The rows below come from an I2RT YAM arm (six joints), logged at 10 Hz.
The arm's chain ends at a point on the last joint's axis. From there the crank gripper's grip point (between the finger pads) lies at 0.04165 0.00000 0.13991 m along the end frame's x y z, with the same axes.
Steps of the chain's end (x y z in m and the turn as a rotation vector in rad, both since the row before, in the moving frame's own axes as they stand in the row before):
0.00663, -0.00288, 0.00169, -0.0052, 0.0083, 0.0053
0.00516, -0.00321, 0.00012, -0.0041, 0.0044, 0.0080
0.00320, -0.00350, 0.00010, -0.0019, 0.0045, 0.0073
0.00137, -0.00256, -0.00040, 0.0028, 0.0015, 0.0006
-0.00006, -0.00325, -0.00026, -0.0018, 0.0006, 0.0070
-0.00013, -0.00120, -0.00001, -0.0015, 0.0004, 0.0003
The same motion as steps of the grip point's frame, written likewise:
0.00779, -0.00193, 0.00134, -0.0052, 0.0083, 0.0053
0.00577, -0.00230, -0.00007, -0.0041, 0.0044, 0.0080
0.00383, -0.00293, -0.00009, -0.0019, 0.0045, 0.0073
0.00158, -0.00293, -0.00046, 0.0028, 0.0015, 0.0006
0.00002, -0.00271, -0.00029, -0.0018, 0.0006, 0.0070
-0.00007, -0.00098, -0.00003, -0.0015, 0.0004, 0.0003

